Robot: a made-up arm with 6 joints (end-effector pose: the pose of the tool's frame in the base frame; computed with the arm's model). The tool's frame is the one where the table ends.
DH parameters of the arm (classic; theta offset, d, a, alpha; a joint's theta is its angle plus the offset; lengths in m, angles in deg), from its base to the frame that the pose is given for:
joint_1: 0 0.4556 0 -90
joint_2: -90 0 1.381 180
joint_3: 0 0 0 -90
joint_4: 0 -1.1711 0 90
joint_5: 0 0.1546 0 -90
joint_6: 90 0 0 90
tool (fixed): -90 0 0 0
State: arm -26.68 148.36 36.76 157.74 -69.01 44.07
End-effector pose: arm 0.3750 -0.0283 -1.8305 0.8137 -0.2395 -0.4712 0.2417
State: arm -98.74 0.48 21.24 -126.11 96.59 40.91
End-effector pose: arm -0.0848 -1.1514 2.1349 -0.2455 0.5491 0.7763 0.1884
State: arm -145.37 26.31 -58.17 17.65 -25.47 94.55
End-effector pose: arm -0.7185 -0.3171 0.5324 0.3202 0.6311 -0.0815 0.7018
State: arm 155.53 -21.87 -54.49 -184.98 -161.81 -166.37
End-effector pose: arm -0.4999 0.0583 1.1172 0.8588 -0.2438 0.3835 0.2365
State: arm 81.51 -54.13 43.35 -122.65 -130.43 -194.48
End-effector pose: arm -0.2512 -1.1176 2.4429 -0.1283 0.9168 0.0140 0.3779
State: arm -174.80 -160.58 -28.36 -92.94 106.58 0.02
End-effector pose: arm 1.1278 0.0947 0.1242 -0.5674 -0.7335 0.3449 0.1453
